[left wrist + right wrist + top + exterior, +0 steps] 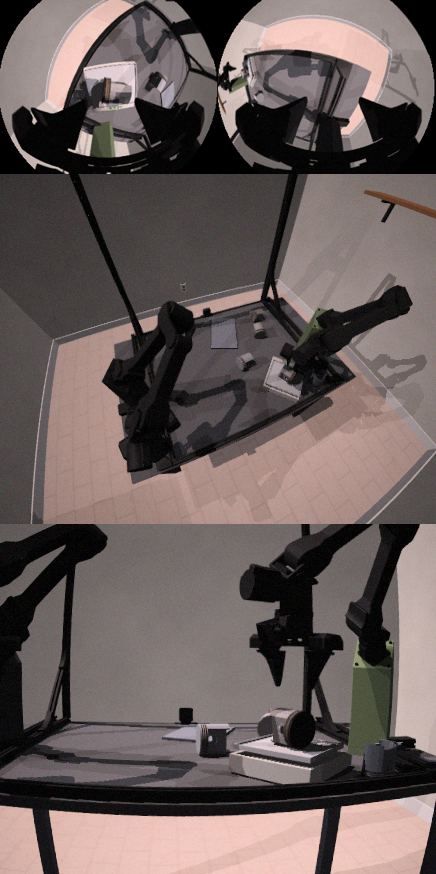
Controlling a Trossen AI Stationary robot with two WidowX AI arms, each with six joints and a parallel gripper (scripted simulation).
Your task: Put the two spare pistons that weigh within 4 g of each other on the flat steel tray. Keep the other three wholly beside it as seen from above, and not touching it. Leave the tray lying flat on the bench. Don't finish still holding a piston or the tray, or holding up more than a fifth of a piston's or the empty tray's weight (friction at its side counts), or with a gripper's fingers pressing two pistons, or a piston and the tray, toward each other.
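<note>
My left hand is 2 cm past the white scale pan, 1 cm to the right of it and 16 cm above it. Round my left hand: flat grey steel tray 43 cm behind, 17 cm to the right, 20 cm below; then piston 48 cm behind, 7 cm to the left, 17 cm below.
</note>
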